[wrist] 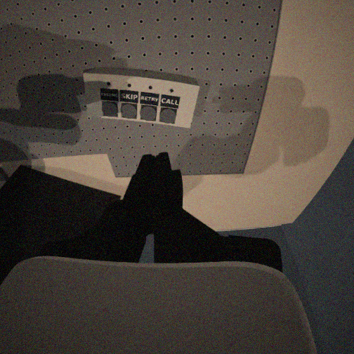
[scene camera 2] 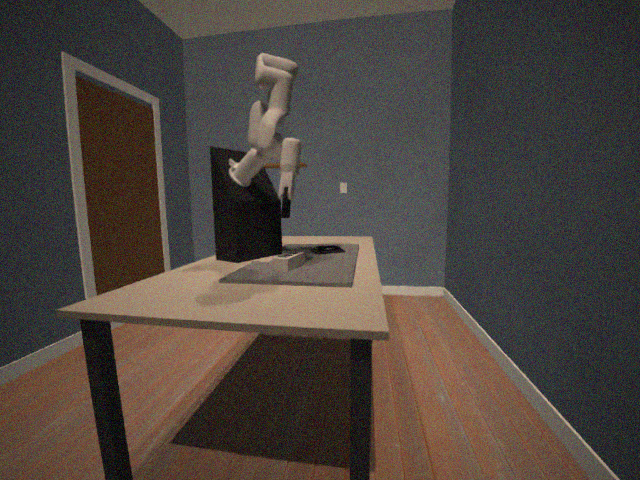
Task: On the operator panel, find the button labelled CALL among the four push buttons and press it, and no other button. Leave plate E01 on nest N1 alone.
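Frame: origin at the arm's base, x ahead, y up, z right, level; metres.
Seen in the pictures: gripper, fingertip midpoint: (scene camera 2: 285, 217); arm's base, origin of the base link: (scene camera 2: 240, 176).
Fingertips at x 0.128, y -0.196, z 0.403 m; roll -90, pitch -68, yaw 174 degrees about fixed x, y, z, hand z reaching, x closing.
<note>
Pixels of each thing's top centre, then the offset from my fingertips to it. Level surfaces: height alone.
- operator panel, middle of its top: (scene camera 2: 289, 254) dx +0.022, dy -0.153, dz -0.036 m
- perforated grey board, its level: dy -0.209 m
- wooden table, its level: dy -0.222 m
- low dark object, middle of its top: (scene camera 2: 327, 247) dx +0.316, dy -0.183, dz -0.338 m
The operator panel (scene camera 2: 295, 261) (wrist: 192, 102) is a pale, sloped box on the grey pegboard. In the wrist view its four round dark buttons sit in a row under labels, from left RESUME (hard to read), SKIP, RETRY and CALL. The CALL button (wrist: 168, 115) is the rightmost. The SKIP button (wrist: 128, 110) and the RETRY button (wrist: 148, 113) are to its left. My gripper (scene camera 2: 285, 215) (wrist: 160, 170) is shut and empty. It hangs above the table, apart from the panel; its tips show below the button row in the wrist view. Plate E01 and nest N1 cannot be made out.
The panel stands on the perforated grey board (scene camera 2: 330, 273) (wrist: 225, 60) on the wooden table (scene camera 2: 310, 310) (wrist: 260, 200). A tall black slab (scene camera 2: 242, 222) stands at the left of the board. A low dark object (scene camera 2: 329, 249) lies farther back on the board.
</note>
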